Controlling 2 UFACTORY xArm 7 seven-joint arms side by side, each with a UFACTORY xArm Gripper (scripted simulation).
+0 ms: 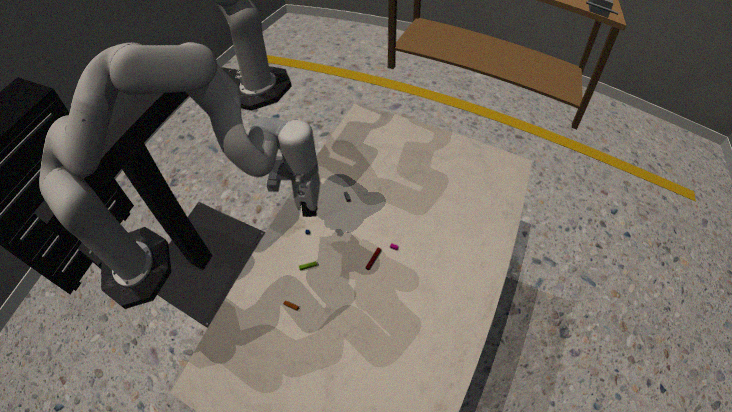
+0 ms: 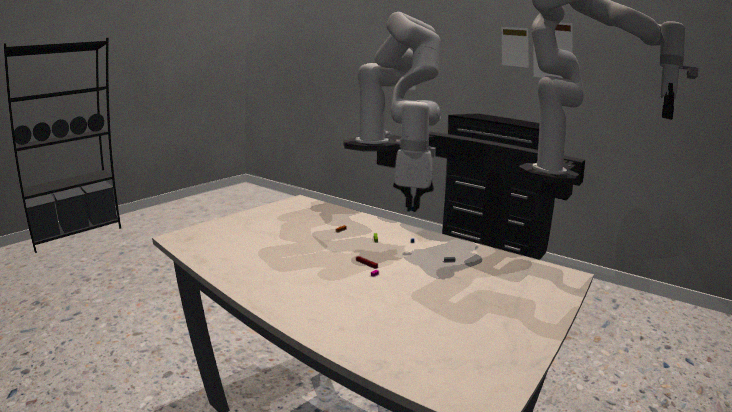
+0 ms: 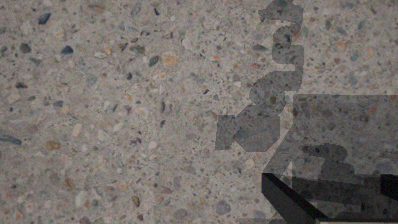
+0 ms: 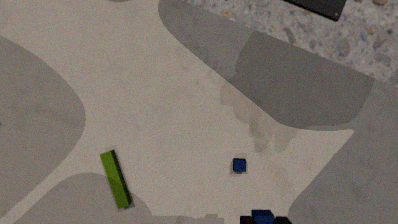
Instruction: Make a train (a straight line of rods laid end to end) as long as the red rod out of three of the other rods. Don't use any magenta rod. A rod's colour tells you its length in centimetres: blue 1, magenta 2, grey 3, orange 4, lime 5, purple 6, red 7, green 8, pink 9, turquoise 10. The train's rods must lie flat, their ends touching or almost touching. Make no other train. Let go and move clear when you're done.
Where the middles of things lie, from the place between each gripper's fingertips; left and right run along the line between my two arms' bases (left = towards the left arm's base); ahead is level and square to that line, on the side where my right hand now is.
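Right gripper [image 1: 311, 212]: 120 mm above the lime rod [image 4: 111, 165], 20 mm short of it, 110 mm to the left of it. By its middle, lime rod nearer to my right gripper than to my left hand.
Left hand [image 2: 666, 118]: 470 mm above the lime rod, 320 mm short of it, 840 mm to the left of it.
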